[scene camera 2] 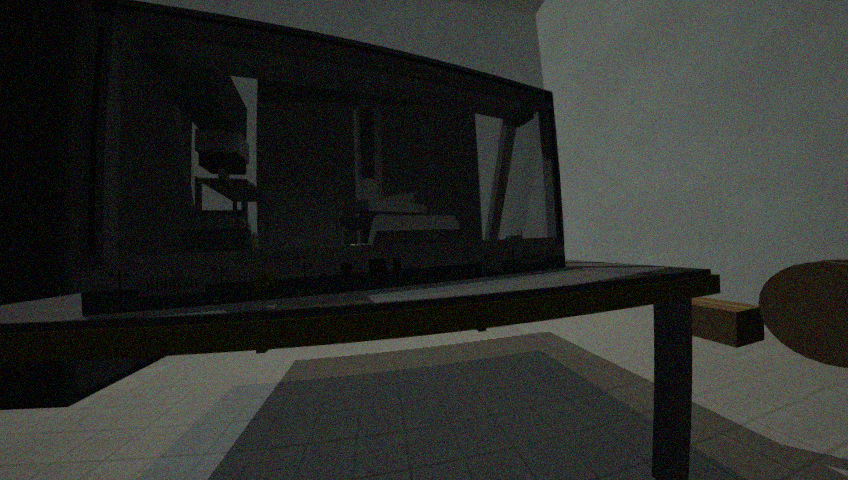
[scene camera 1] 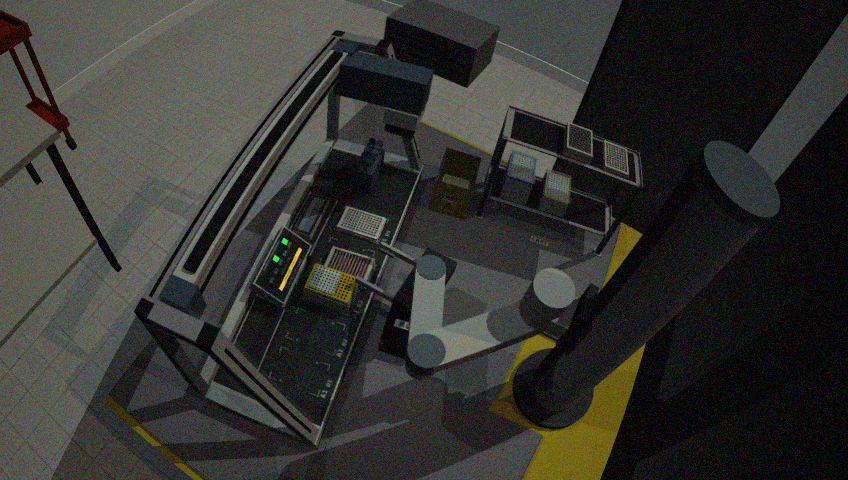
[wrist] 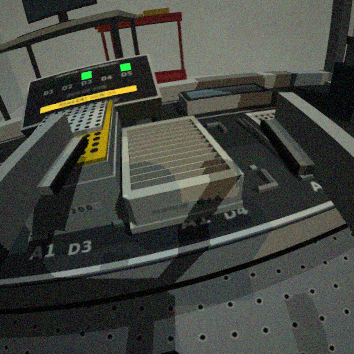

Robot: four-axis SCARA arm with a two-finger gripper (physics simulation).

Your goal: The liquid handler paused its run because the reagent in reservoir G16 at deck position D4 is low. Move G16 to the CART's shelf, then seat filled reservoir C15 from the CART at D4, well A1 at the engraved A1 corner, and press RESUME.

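Frame: origin at the arm's base, x ahead, y left, z up, level; centimetres.
Seen in the pictures: gripper, fingertip midpoint: (scene camera 2: 363,228) (scene camera 1: 368,261) (wrist: 169,115); arm's base, origin of the base link: (scene camera 1: 553,389).
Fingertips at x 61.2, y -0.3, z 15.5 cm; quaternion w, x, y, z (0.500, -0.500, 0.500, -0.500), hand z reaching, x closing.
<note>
Pixels of each thing's top centre, then the offset from my fingertips to it. "spot": a spot on its surface instead.
- Reservoir G16, middle of its top: (wrist: 167,142) (scene camera 1: 349,263) dx +5.4, dy +0.8, dz -4.7 cm
- darker slab, middle of its top: (scene camera 1: 580,138) dx -35.3, dy -55.2, dz +23.9 cm
- pale gridded plate, middle of its top: (scene camera 1: 616,157) dx -47.9, dy -58.3, dz +22.2 cm
- control panel, surface spot: (wrist: 92,92) (scene camera 1: 289,264) spot: dx +17.9, dy +11.5, dz -2.5 cm
- yellow-topped tip box, middle of its top: (wrist: 64,126) (scene camera 1: 331,281) dx +5.5, dy +9.7, dz -1.9 cm
- white plate, middle of its top: (scene camera 1: 361,222) dx +10.9, dy -14.5, dz -7.0 cm
- yellow bin, middle of its top: (scene camera 1: 459,169) dx -5.1, dy -44.8, dz -0.7 cm
Reservoir G16 (scene camera 1: 351,261) (wrist: 180,160), a pale box with slatted troughs, sits at D4 on the deck; the A1 and D4 marks show at its front edge. My gripper (scene camera 1: 368,261) (wrist: 169,115) is open, with one finger toward each side of the reservoir and gaps between; its exact height is unclear. The CART (scene camera 1: 538,127) stands at the back right. Its top shelf holds a darker slab (scene camera 1: 579,139) and a pale gridded plate (scene camera 1: 615,155); I cannot read which is C15. The control panel (scene camera 1: 282,264) (wrist: 92,92) shows an amber bar and two green squares; RESUME is not legible.
A yellow-topped tip box (scene camera 1: 346,289) (wrist: 95,145) stands at D3, close beside G16. A white plate (scene camera 1: 361,221) sits at the other side. Tip boxes (scene camera 1: 521,169) (scene camera 1: 557,189) stand on the CART's lower shelf. A yellow bin (scene camera 1: 455,190) is near the CART.
</note>
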